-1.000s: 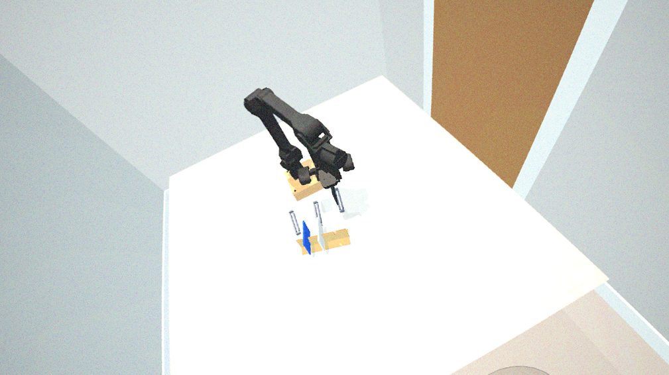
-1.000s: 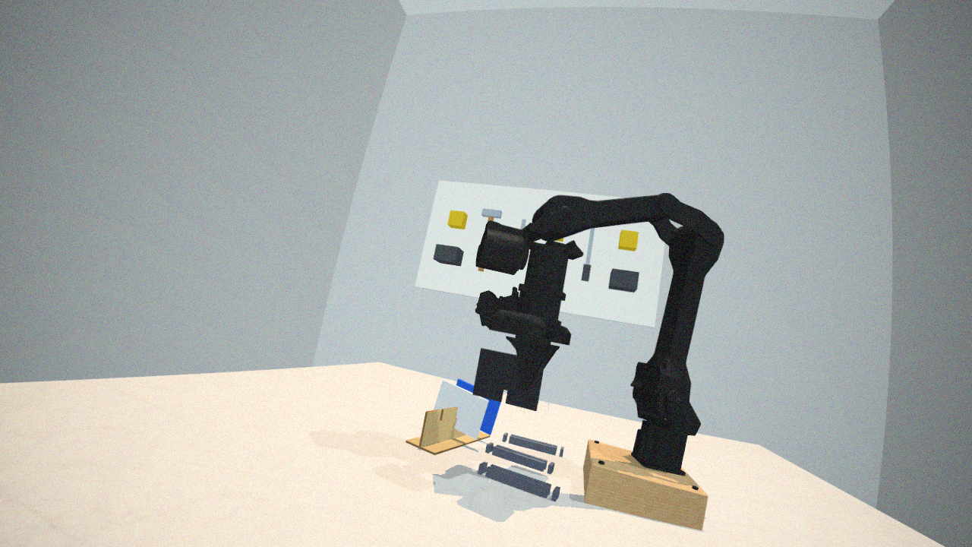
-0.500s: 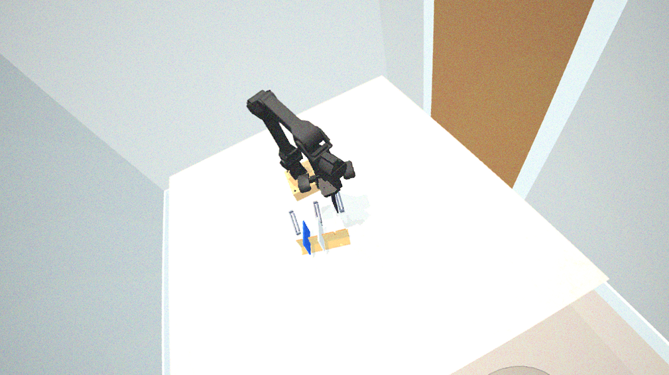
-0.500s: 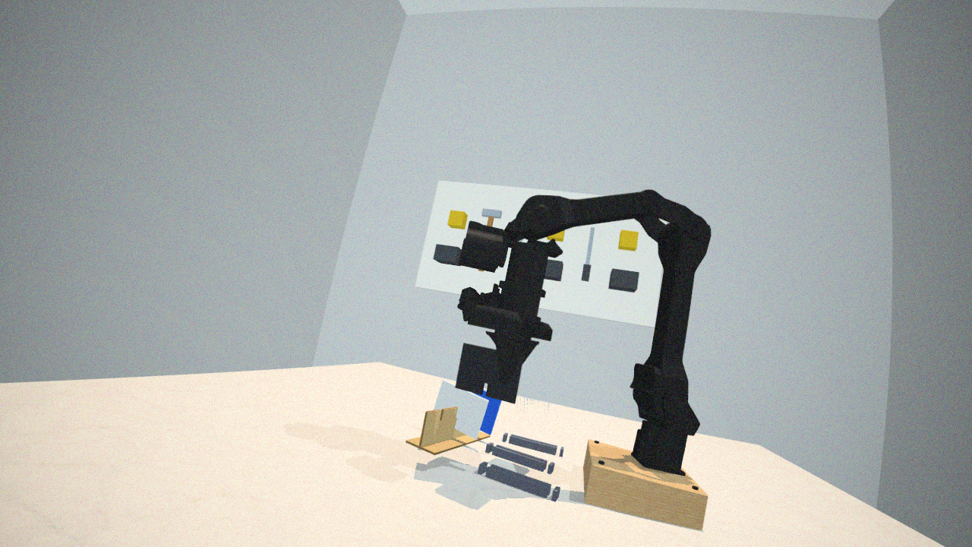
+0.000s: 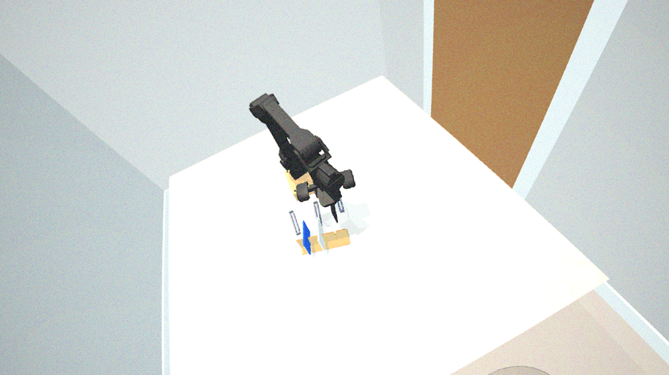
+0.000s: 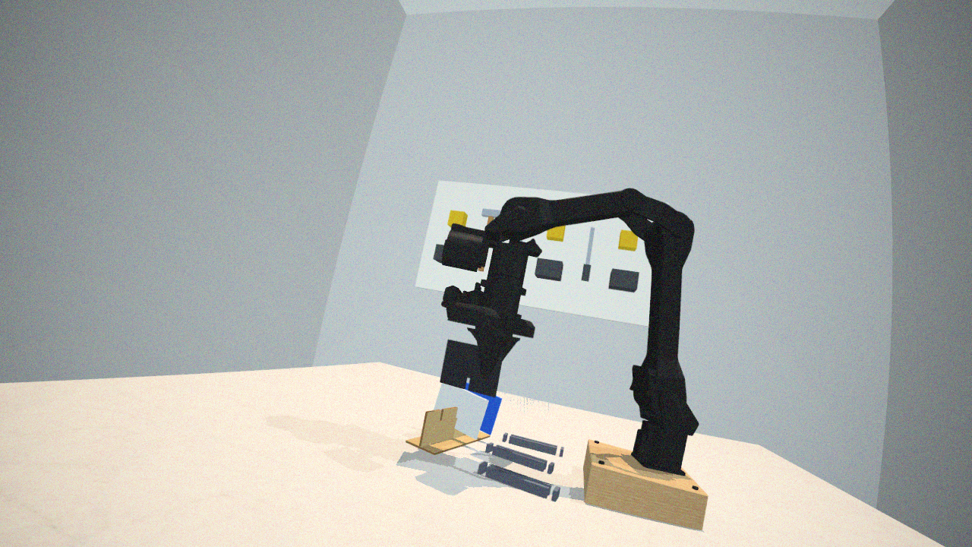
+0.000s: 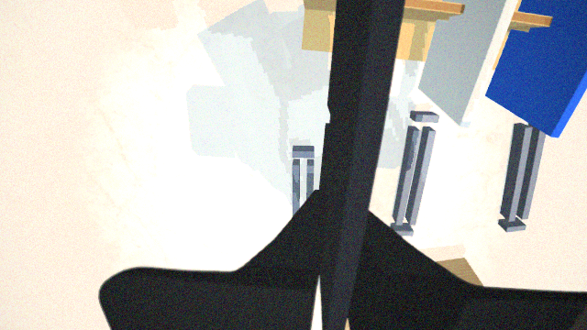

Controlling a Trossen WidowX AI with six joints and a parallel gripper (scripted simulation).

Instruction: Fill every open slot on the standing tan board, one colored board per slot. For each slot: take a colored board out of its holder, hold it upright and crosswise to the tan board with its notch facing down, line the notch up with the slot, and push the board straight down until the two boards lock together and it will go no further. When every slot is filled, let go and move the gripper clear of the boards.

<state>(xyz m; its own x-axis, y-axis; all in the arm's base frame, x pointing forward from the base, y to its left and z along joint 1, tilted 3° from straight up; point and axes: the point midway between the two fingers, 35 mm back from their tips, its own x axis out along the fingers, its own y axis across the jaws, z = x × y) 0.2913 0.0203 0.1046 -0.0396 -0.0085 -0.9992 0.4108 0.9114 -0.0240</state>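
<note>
Right now the tan board is 11 cm below my gripper tip, 10 cm to the right of it and 4 cm ahead of it. Also, from my gripper tip: blue board: 14 cm to the right, 8 cm below, 2 cm ahead; black board: 3 cm ahead, 1 cm to the right.
</note>
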